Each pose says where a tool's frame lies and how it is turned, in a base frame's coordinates. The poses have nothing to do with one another.
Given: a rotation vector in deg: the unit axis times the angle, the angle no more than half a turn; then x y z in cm.
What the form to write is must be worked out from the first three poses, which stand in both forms.
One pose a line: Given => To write
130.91, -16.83, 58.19, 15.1, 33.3, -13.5 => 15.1, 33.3, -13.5, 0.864, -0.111, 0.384, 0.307
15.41, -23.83, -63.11, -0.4, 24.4, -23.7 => -0.4, 24.4, -23.7, 0.126, -0.196, -0.518, 0.823
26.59, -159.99, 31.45, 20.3, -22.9, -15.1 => 20.3, -22.9, -15.1, 0.160, -0.960, 0.189, 0.129
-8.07, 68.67, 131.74, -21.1, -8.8, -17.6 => -21.1, -8.8, -17.6, -0.052, 0.445, 0.853, 0.269
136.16, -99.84, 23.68, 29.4, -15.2, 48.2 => 29.4, -15.2, 48.2, 0.796, -0.584, 0.138, 0.083
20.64, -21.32, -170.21, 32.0, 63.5, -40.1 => 32.0, 63.5, -40.1, 0.119, -0.123, -0.983, 0.063
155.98, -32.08, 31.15, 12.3, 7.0, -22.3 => 12.3, 7.0, -22.3, 0.950, -0.195, 0.190, 0.154
